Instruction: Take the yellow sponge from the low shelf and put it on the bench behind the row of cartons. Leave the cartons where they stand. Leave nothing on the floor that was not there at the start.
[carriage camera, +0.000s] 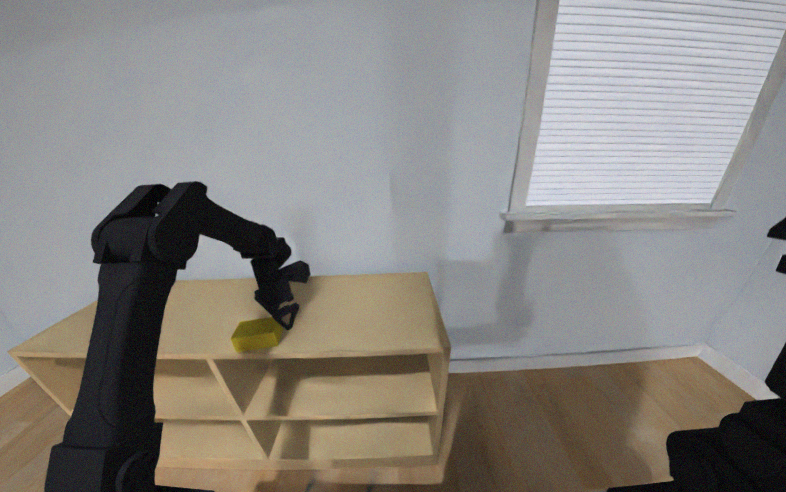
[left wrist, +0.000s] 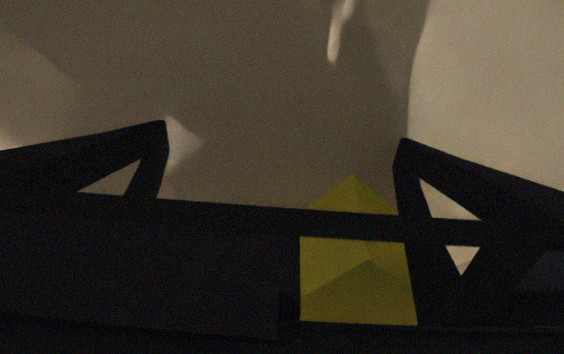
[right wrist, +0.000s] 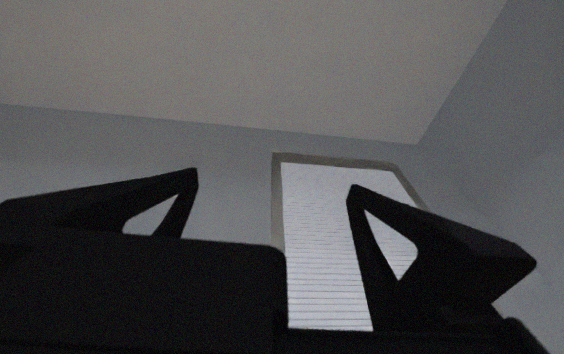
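Note:
The carriage camera shows a window with blinds (carriage camera: 630, 122), a low wooden shelf (carriage camera: 359, 381), a yellow sponge (carriage camera: 260, 333) and my left gripper (carriage camera: 281, 321). The left wrist view shows the left gripper (left wrist: 282, 143) too, with the shelf (left wrist: 265, 114) and the sponge (left wrist: 353, 268). My right gripper (right wrist: 275, 184) is visible from its own wrist; in the right wrist view the yellow sponge is out of frame.

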